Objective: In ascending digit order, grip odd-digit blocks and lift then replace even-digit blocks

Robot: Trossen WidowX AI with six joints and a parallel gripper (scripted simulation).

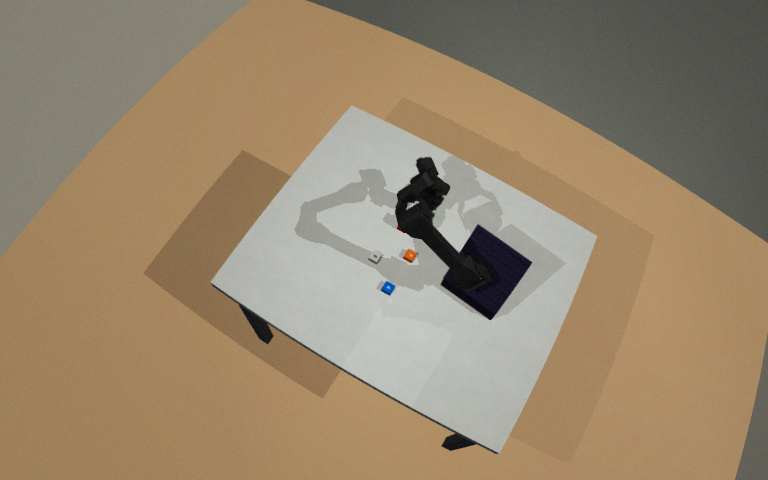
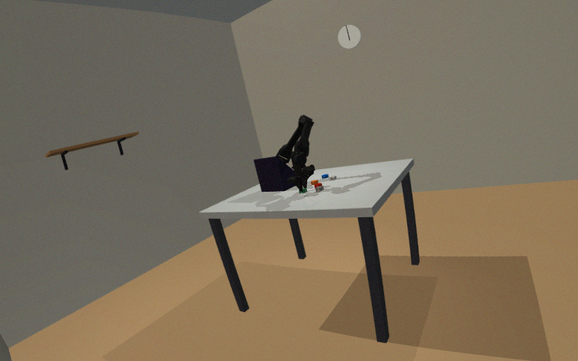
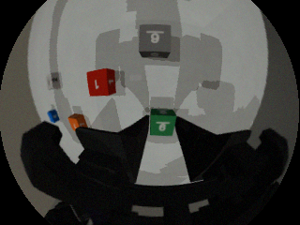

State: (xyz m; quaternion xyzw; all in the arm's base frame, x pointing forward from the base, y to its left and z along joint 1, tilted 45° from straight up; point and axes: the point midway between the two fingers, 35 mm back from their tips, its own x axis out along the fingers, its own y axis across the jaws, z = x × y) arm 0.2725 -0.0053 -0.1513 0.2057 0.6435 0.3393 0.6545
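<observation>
The green block is 10 mm behind my gripper tip. The rest, counted from my gripper tip: grey block (90 mm ahead, 30 mm to the left); red block (90 mm to the left, 30 mm ahead); orange block (160 mm to the left, 50 mm behind).
</observation>
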